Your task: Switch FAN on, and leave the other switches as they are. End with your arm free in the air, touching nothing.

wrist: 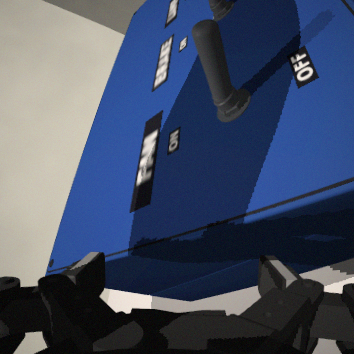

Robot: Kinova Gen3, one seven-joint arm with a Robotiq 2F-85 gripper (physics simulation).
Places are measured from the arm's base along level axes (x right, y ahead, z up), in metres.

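Pixels of known places: gripper, fingertip midpoint: [180, 270].
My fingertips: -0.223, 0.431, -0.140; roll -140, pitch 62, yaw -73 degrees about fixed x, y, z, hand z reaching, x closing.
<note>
Behind a point stands the place of what it marks, as x, y, z.
The FAN switch [215, 70] @[-0.137, 0.375, -0.116] is a dark grey toggle lever on the blue panel [200, 180] @[-0.179, 0.405, -0.131], in the upper middle of the wrist view. Its tip points up and a little left in the picture; I cannot tell surely which way it is thrown. The FAN label [146, 161] @[-0.154, 0.457, -0.115] and a small ON label [173, 140] @[-0.144, 0.435, -0.123] are to the left of its base, and an OFF label [303, 67] @[-0.129, 0.355, -0.152] is to the right. My gripper [180, 270] @[-0.223, 0.431, -0.140] is open and empty, at the bottom of the view. Its fingertips are apart from the lever.
A second lever [221, 9] @[-0.024, 0.414, -0.135] is cut off at the top edge, beyond the FAN lever. The label of the neighbouring switch [163, 62] @[-0.038, 0.482, -0.115] is beside the panel's left edge. The panel's near edge [190, 234] @[-0.207, 0.405, -0.130] runs across above my fingers. A shadow falls over the panel.
</note>
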